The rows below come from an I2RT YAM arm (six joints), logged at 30 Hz.
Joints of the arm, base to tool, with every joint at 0 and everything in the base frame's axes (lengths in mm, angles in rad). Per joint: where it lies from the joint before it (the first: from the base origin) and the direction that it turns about. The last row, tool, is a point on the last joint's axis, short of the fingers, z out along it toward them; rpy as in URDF.
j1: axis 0 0 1 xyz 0 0 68
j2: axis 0 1 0 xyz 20 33.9 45.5
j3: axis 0 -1 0 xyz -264 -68.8 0
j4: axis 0 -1 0 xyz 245 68.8 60
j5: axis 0 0 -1 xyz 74 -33.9 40.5
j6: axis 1 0 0 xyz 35.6 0 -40.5
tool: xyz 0 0 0 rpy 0 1.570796 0
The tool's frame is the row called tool.
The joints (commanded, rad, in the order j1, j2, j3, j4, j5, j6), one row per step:
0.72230 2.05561 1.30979 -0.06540 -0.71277 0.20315
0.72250 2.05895 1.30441 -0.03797 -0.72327 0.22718
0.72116 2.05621 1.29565 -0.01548 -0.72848 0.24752
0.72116 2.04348 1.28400 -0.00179 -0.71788 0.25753
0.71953 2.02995 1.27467 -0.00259 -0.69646 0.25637
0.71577 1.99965 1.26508 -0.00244 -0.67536 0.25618
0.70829 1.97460 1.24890 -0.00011 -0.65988 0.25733
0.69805 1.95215 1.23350 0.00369 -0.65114 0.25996
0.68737 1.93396 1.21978 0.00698 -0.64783 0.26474
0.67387 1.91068 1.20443 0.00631 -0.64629 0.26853
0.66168 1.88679 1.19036 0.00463 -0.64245 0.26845
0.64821 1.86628 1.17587 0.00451 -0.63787 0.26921
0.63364 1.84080 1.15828 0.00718 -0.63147 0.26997
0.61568 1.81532 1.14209 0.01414 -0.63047 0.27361
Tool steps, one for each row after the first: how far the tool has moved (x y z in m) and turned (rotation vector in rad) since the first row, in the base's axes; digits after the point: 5 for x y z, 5 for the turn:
0.00042 0.00086 -0.00084 0.01702 0.01113 -0.00550
0.00051 0.00035 -0.00056 0.02985 0.01842 -0.01389
-0.00053 -0.00094 0.00212 0.03392 0.01083 -0.02658
-0.00122 -0.00325 0.00455 0.02536 -0.00284 -0.04295
-0.00190 -0.00676 0.01379 0.02878 -0.02832 -0.06177
-0.00243 -0.01199 0.01906 0.02848 -0.04287 -0.08116
-0.00219 -0.01776 0.02361 0.03127 -0.05279 -0.09927
-0.00171 -0.02328 0.02691 0.03468 -0.05614 -0.11498
-0.00133 -0.03022 0.03136 0.03854 -0.05924 -0.13167
-0.00132 -0.03671 0.03620 0.04172 -0.06731 -0.14671
-0.00089 -0.04343 0.03960 0.04295 -0.07338 -0.16402
-0.00089 -0.05095 0.04403 0.04626 -0.08377 -0.18385
-0.00003 -0.05914 0.04916 0.05596 -0.09381 -0.20458

